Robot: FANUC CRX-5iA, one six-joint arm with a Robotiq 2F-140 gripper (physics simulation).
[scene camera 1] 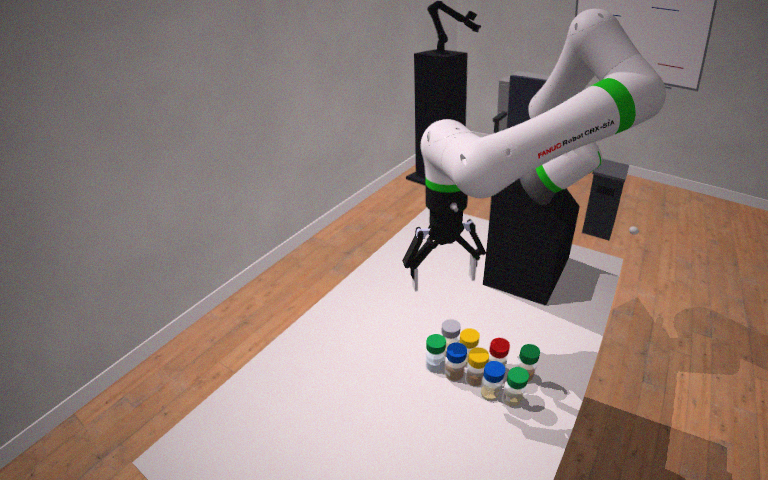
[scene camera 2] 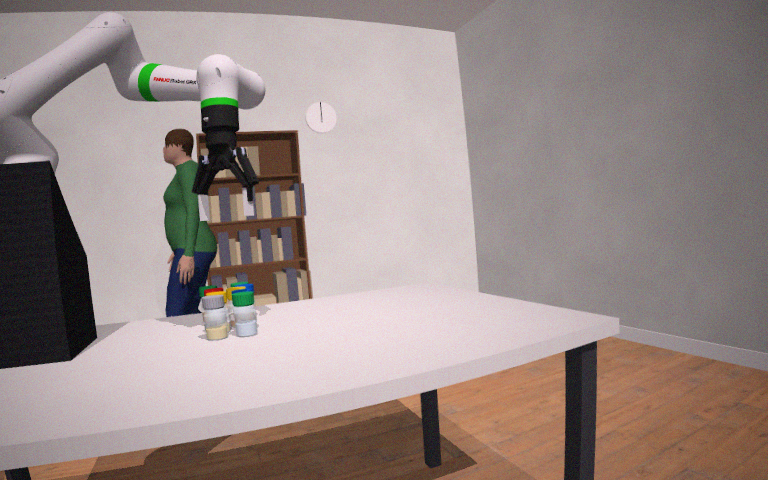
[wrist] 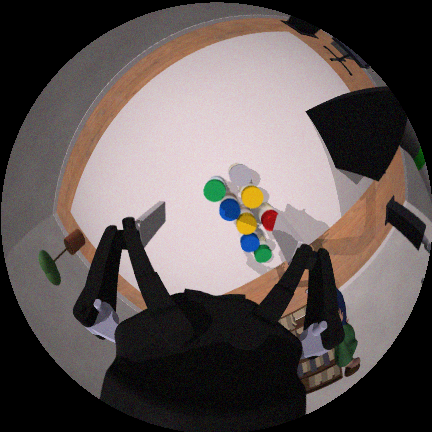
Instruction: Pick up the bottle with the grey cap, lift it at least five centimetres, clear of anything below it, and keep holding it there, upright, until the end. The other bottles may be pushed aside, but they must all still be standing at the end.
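Places are measured from the arm's base along level axes (x up, y back, z right), in centimetres.
Pixels of known places: gripper, fingertip midpoint: (scene camera 1: pixel 443 282) (scene camera 2: pixel 226 218) (wrist: pixel 219 217); arm's base at its link origin: (scene camera 1: pixel 534 185) (scene camera 2: pixel 14 210).
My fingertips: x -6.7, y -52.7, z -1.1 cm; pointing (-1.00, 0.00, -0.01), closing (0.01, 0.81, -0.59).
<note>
Ahead of a thing's pixels: the offset from my fingertips to its middle.
The grey-capped bottle {dx -23.9, dy +5.3, dz +0.2 cm} (scene camera 1: pixel 450 328) (scene camera 2: pixel 214 301) (wrist: pixel 244 174) stands upright on the table at the end of the group; its pale yellow contents show in scene camera 2. A green-capped bottle {dx -23.9, dy -2.2, dz -0.1 cm} (scene camera 1: pixel 435 343) (scene camera 2: pixel 243 298) (wrist: pixel 215 190) and a yellow-capped bottle {dx -23.9, dy +5.3, dz -6.1 cm} (scene camera 1: pixel 469 337) (wrist: pixel 252 197) stand close beside it. My gripper (scene camera 1: pixel 444 283) (scene camera 2: pixel 226 215) (wrist: pixel 219 217) is open and empty, pointing down high above the table. In the wrist view the grey cap lies beyond the fingertips, between the two finger directions. Scene camera 1 partly hides the bottle's body behind its neighbours.
Blue-capped {dx -23.9, dy -1.4, dz -6.4 cm} (scene camera 1: pixel 456 352) (wrist: pixel 229 209), second yellow-capped {dx -23.9, dy +0.6, dz -12.1 cm} (scene camera 1: pixel 478 357) (wrist: pixel 246 224), red-capped {dx -23.9, dy +7.2, dz -14.7 cm} (scene camera 1: pixel 499 347) (wrist: pixel 269 220), second blue-capped {dx -23.9, dy -1.1, dz -18.1 cm} (scene camera 1: pixel 493 371) (wrist: pixel 249 242) and two more green-capped bottles {dx -23.9, dy +0.7, dz -24.1 cm} (scene camera 1: pixel 517 378) {dx -23.9, dy +10.0, dz -22.7 cm} (scene camera 1: pixel 529 353) stand upright nearby. The black robot pedestal (scene camera 1: pixel 526 243) (scene camera 2: pixel 33 260) (wrist: pixel 360 130) rises beyond the group.
</note>
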